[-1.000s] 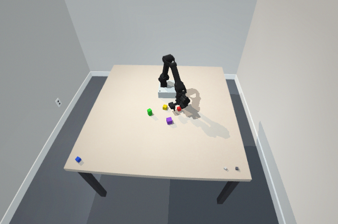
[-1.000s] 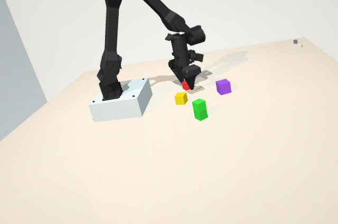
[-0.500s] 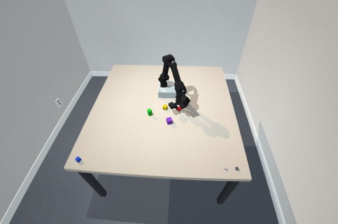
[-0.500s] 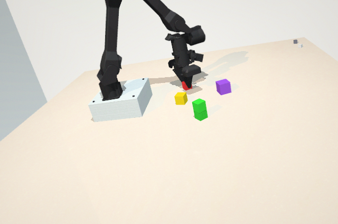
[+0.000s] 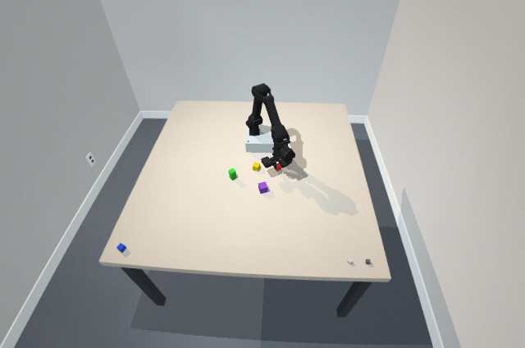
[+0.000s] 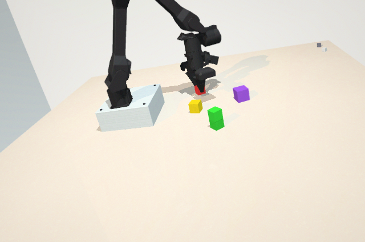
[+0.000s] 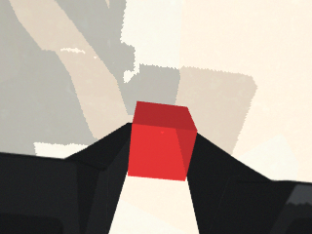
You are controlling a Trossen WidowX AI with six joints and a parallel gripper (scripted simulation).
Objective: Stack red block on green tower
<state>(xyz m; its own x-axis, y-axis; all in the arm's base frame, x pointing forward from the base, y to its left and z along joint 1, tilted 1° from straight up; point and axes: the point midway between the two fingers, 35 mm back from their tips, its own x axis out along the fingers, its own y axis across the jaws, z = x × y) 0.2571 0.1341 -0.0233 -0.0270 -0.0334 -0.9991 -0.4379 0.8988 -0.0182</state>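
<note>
The yellow block is 1 cm behind my gripper tip and 12 cm to the right of it. Also, from my gripper tip: blue block: 48 cm ahead, 75 cm to the right, 1 cm below; red block: 1 cm above; purple block: 14 cm ahead, 9 cm to the right.
</note>
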